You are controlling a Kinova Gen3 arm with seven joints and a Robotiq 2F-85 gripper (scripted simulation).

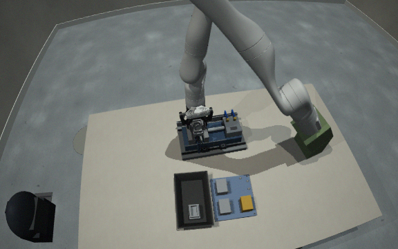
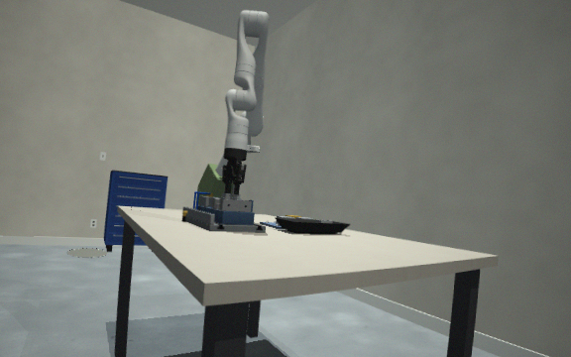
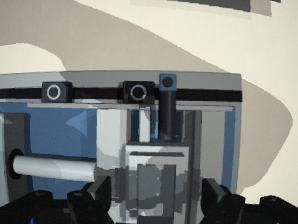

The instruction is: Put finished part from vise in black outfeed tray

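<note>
Right now the blue vise is 60 mm behind my hand, 10 mm to the right of it and 80 mm below it. The rest, counted from my hand: yellow block 230 mm behind, 310 mm to the left, 100 mm below; blue plate 180 mm behind, 270 mm to the left, 120 mm below.
</note>
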